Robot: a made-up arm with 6 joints. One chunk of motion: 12 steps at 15 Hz.
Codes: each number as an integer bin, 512 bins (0 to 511) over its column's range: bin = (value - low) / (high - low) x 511, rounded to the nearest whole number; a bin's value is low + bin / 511 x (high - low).
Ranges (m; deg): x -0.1..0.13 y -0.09..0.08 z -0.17..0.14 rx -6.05..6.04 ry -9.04..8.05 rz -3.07..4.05
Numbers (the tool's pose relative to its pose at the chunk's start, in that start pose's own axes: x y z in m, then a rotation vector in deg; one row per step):
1: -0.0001 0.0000 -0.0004 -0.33 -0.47 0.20
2: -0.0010 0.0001 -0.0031 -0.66 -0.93 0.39
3: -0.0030 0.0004 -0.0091 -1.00 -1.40 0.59
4: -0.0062 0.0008 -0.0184 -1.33 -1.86 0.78
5: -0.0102 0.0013 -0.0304 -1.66 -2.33 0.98
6: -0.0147 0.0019 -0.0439 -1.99 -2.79 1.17
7: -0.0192 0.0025 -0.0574 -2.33 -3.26 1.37
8: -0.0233 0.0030 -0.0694 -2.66 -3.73 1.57
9: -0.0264 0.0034 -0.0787 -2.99 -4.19 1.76
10: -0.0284 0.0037 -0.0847 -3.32 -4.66 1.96
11: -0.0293 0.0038 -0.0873 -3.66 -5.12 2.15
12: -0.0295 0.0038 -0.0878 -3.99 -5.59 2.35
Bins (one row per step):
1: 222 271 280 242 256 235
2: 220 271 275 228 242 248
3: 216 272 265 213 228 263
4: 208 273 250 199 215 276
5: 200 274 230 186 201 291
6: 190 276 208 172 187 304
7: 180 278 186 157 173 319
8: 170 280 166 143 159 333
9: 164 281 150 129 145 347
10: 159 282 141 115 131 361
11: 157 282 136 101 117 375
12: 157 282 135 87 103 389

